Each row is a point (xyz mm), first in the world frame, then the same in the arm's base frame.
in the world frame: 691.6 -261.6 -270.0
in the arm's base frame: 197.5 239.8 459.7
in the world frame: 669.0 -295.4 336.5
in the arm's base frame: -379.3 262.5 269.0
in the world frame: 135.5 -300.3 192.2
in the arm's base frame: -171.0 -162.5 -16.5
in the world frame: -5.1 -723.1 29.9
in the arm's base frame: -132.6 -556.0 245.3
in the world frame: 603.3 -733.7 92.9
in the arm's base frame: -279.9 -92.0 615.8
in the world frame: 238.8 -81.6 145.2
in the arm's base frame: -72.2 51.1 -89.4
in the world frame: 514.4 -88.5 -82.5
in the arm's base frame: 100.9 234.0 164.5
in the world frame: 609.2 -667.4 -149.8
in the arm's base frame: -32.0 -69.8 653.0
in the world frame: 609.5 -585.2 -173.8
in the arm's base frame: 16.4 -19.6 603.4
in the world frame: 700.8 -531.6 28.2
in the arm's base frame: -168.9 104.8 556.7
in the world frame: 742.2 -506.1 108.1
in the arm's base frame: -241.7 160.8 538.5
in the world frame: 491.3 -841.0 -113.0
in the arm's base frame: -104.9 -266.8 688.4
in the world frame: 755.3 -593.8 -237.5
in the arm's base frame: 53.2 79.8 722.4
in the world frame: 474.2 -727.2 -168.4
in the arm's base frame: -14.6 -212.9 616.0
